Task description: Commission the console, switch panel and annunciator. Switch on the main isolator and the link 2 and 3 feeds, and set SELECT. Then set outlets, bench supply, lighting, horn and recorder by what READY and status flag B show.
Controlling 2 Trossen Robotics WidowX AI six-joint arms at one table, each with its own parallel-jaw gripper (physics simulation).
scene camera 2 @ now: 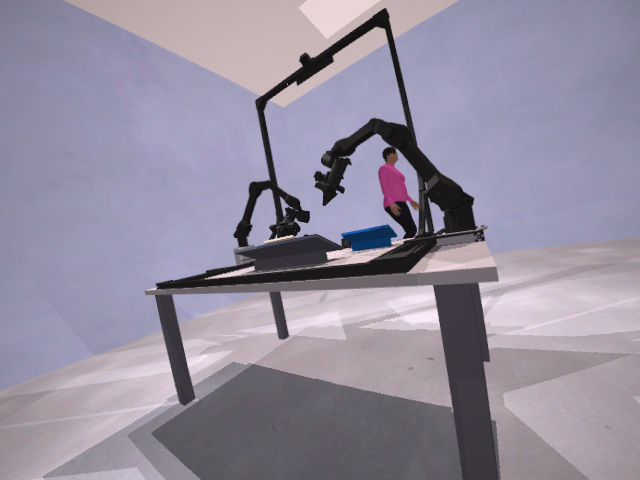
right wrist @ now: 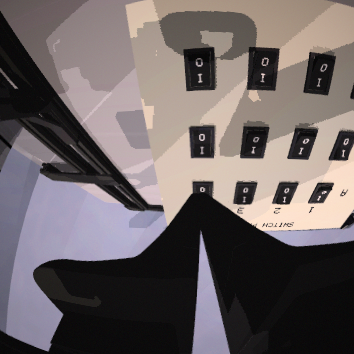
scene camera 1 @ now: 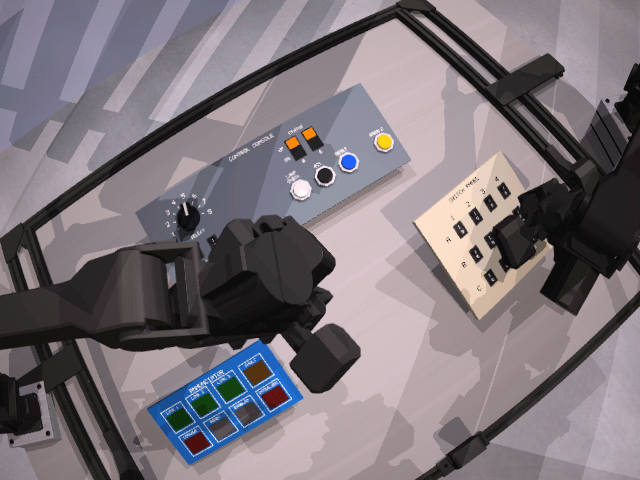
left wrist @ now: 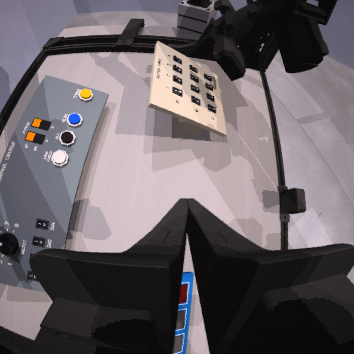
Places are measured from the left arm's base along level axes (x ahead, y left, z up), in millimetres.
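Pixels of known places: left gripper, fingertip midpoint: (scene camera 2: 323, 205) (scene camera 1: 329, 297) (left wrist: 185, 204); right gripper, fingertip midpoint: (right wrist: 197, 199) (scene camera 1: 520, 198) (left wrist: 191, 54); left arm's base at its link origin: (scene camera 2: 461, 230) (scene camera 1: 25, 414); right arm's base at its link origin: (scene camera 2: 243, 247) (scene camera 1: 635, 116) (left wrist: 199, 2).
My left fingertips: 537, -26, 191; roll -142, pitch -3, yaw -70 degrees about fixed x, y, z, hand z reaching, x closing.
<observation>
For each thing: its top centre in the pictures, then the offset to it from my left fingertips, as dx, dy, dz.
- grey console at its top centre: (scene camera 1: 266, 166) (left wrist: 21, 161) (scene camera 2: 281, 239) -19, +260, -118
- black SELECT knob at its top centre: (scene camera 1: 184, 211) (right wrist: 346, 228) -152, +235, -118
- blue annunciator at its top centre: (scene camera 1: 214, 395) (scene camera 2: 366, 228) -182, -33, -136
The grey console (scene camera 1: 237, 180) (scene camera 2: 289, 248) (left wrist: 30, 185) has a black SELECT knob (scene camera 1: 188, 215) pointing near 5. Both status flags (scene camera 1: 300, 147) (left wrist: 37, 130) show orange on their upper halves. The cream switch panel (scene camera 1: 439, 222) (left wrist: 165, 100) (right wrist: 165, 110) carries rows A to C of black rockers; their positions are hard to tell. The blue annunciator (scene camera 1: 206, 381) (scene camera 2: 369, 235) has dark-looking lamps, READY and ENABLED grey. My left gripper (left wrist: 185, 204) (scene camera 2: 326, 201) is shut and empty, high above the table. My right gripper (right wrist: 197, 199) is shut and empty over the switch panel; its tips partly cover rocker A4.
White, black, blue and yellow buttons line the console's right part. My left arm (scene camera 1: 258, 268) hides the console's lower left in scene camera 1. A black frame (scene camera 1: 217, 100) borders the table. A person in pink (scene camera 2: 393, 183) stands behind the table.
</observation>
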